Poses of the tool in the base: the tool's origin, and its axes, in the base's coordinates. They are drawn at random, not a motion.
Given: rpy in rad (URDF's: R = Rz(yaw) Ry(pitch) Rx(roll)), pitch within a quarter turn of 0, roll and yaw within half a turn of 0; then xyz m.
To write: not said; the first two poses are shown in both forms.
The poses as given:
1: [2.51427 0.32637 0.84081 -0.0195 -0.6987 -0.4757]
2: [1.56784 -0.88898 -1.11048 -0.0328 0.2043 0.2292]
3: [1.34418 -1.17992 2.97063 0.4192 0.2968 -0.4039]
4: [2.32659 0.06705 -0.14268 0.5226 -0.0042 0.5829]
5: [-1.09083 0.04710 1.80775 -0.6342 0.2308 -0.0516]
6: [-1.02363 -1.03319 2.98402 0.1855 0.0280 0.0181]
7: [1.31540 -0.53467 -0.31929 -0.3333 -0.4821 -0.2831]
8: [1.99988 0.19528 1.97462 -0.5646 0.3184 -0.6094]
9: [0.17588 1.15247 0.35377 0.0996 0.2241 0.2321]
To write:
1: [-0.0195 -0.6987 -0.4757 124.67 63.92 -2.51]
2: [-0.0328 0.2043 0.2292 48.59 -75.81 -10.07]
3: [0.4192 0.2968 -0.4039 -73.07 -73.13 -103.57]
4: [0.5226 -0.0042 0.5829 133.24 -7.58 -8.57]
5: [-0.6342 0.2308 -0.0516 -46.26 -54.29 93.32]
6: [0.1855 0.0280 0.0181 60.17 -69.69 112.00]
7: [-0.3333 -0.4821 -0.2831 67.97 -37.17 4.72]
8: [-0.5646 0.3184 -0.6094 61.51 107.27 59.48]
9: [0.0996 0.2241 0.2321 -2.80 66.51 12.14]
